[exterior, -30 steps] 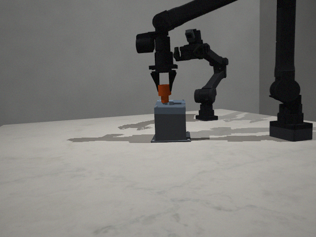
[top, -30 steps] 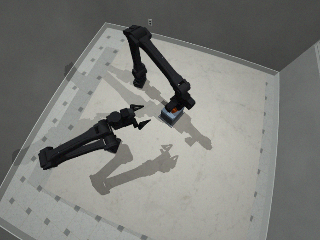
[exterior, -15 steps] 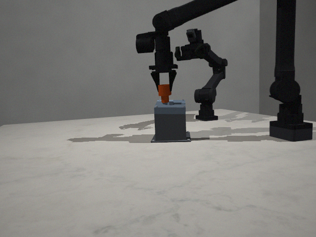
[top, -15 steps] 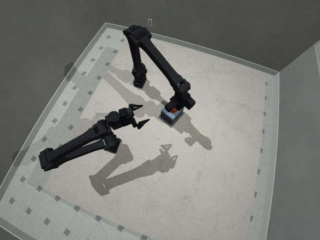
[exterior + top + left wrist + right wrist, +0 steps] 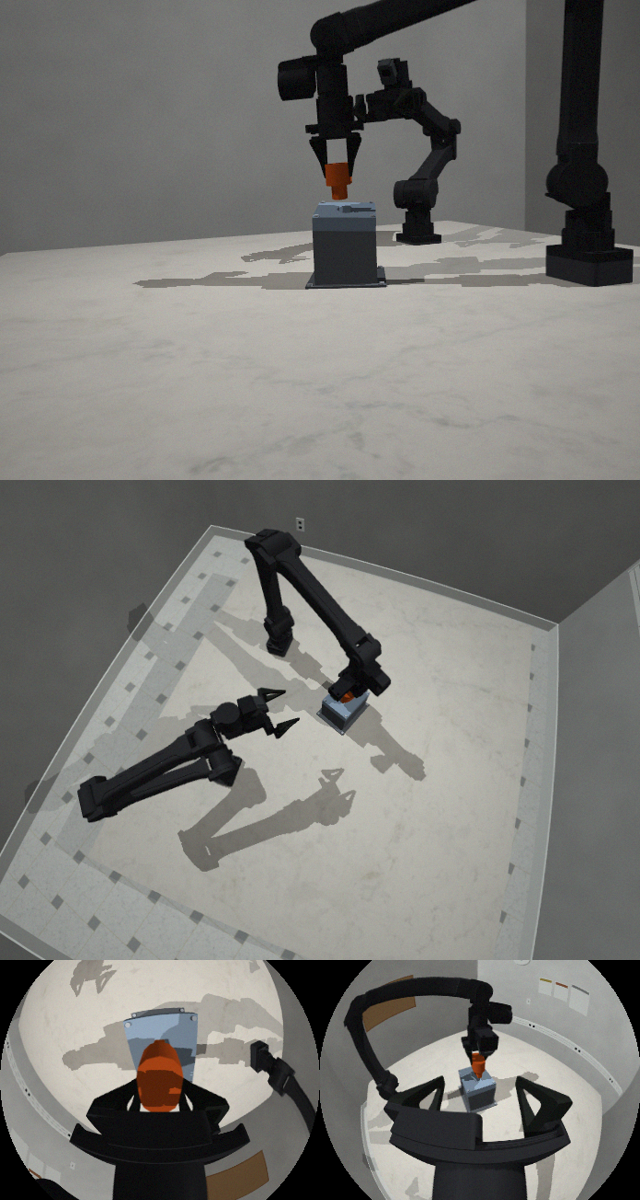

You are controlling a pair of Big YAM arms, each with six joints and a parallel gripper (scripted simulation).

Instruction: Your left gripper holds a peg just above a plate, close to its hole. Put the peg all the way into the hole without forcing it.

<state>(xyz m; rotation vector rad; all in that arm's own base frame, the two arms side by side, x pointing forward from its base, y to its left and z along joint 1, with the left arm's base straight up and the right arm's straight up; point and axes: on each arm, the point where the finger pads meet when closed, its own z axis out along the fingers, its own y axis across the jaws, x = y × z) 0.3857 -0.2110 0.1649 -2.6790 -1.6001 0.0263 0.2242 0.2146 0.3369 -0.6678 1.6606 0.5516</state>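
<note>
My left hand is 90 mm above the plate and 10 mm past it. From my left hand the other things lie so: flanged base (130 mm below, 10 mm behind); orange peg (20 mm below).
</note>
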